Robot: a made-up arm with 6 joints.
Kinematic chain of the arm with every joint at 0, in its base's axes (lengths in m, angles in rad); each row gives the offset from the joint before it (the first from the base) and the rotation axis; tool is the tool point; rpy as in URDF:
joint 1: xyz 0 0 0.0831 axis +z
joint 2: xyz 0 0 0 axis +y
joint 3: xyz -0.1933 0 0.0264 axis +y
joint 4: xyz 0.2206 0 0.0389 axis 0.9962 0 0.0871
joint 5: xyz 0 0 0 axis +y
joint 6: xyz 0.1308 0 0.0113 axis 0.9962 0 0.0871
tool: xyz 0 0 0 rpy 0 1.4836 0
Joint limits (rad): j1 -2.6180..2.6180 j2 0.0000..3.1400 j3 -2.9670..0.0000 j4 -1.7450..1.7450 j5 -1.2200..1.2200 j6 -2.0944..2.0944
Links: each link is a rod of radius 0.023 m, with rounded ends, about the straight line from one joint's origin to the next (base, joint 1, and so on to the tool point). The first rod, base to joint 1, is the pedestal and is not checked.
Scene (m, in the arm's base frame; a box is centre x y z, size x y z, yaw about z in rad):
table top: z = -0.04
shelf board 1: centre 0 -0.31 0.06 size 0.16 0.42 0.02 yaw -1.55
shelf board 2: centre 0 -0.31 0.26 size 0.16 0.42 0.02 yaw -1.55
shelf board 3: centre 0 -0.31 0.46 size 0.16 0.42 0.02 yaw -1.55
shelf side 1: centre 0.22 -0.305 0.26 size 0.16 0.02 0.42 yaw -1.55
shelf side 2: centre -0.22 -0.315 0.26 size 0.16 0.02 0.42 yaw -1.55
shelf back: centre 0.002 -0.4 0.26 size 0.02 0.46 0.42 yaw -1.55
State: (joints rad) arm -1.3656 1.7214 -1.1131 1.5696 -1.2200 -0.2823
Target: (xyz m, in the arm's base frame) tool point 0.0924 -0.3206 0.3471
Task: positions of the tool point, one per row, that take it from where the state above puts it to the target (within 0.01 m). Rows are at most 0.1 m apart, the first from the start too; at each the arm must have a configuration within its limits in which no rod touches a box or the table.
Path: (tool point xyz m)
1: -0.0552 -0.2796 0.1749
2: -0.0541 -0.2417 0.1850
3: -0.0560 -0.2059 0.1842
4: -0.0597 -0.1747 0.1732
5: -0.0635 -0.1501 0.1537
6: -0.0169 -0.1690 0.1995
7: 0.0286 -0.1690 0.2480
8: 0.0655 -0.1531 0.2977
9: 0.0884 -0.1273 0.3471
10: 0.1026 -0.1602 0.3638
11: 0.1123 -0.2051 0.3704
12: 0.1107 -0.2601 0.3651
13: 0.0924 -0.3206 0.3471

